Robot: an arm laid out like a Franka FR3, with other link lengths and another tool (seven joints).
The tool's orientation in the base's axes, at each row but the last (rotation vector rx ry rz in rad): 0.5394 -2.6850 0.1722; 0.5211 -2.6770 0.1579; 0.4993 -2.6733 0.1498; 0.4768 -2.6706 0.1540; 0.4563 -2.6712 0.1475; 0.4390 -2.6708 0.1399; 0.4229 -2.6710 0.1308
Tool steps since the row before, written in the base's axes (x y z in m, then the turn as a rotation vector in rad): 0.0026 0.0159 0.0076 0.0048 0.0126 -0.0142; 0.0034 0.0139 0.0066 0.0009 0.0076 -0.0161; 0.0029 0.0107 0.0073 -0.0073 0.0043 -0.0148; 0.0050 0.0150 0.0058 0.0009 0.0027 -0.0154; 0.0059 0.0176 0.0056 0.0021 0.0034 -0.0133; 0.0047 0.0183 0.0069 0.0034 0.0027 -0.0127; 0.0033 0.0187 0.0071 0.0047 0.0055 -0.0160
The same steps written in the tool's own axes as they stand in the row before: -0.0046 0.0133 -0.0110 -0.0141 0.0103 0.0088; -0.0048 0.0113 -0.0098 -0.0099 0.0072 0.0129; -0.0029 0.0087 -0.0096 -0.0014 0.0071 0.0154; -0.0064 0.0121 -0.0099 -0.0081 0.0027 0.0131; -0.0078 0.0144 -0.0104 -0.0085 0.0029 0.0106; -0.0063 0.0156 -0.0111 -0.0091 0.0018 0.0097; -0.0049 0.0165 -0.0107 -0.0124 0.0041 0.0117
